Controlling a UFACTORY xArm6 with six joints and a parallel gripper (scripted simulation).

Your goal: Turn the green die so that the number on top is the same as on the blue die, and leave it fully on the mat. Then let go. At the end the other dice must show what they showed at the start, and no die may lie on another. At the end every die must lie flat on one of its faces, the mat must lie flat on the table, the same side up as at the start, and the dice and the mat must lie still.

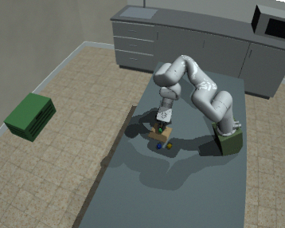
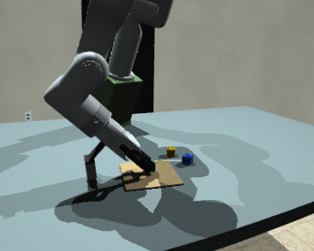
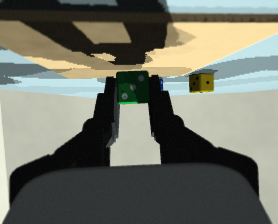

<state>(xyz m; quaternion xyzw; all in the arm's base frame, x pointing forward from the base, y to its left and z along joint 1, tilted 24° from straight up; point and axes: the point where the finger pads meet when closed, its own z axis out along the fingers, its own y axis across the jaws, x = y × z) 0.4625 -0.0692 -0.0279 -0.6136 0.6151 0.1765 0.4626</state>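
Right now my hand is 20 mm to the right of the green die and 20 mm above it. From my hand the other things lie so: yellow die (130 mm to the left, 80 mm behind, 30 mm below); then tan mat (40 mm below, 20 mm to the left); then blue die (140 mm to the left, 30 mm below, 10 mm behind).
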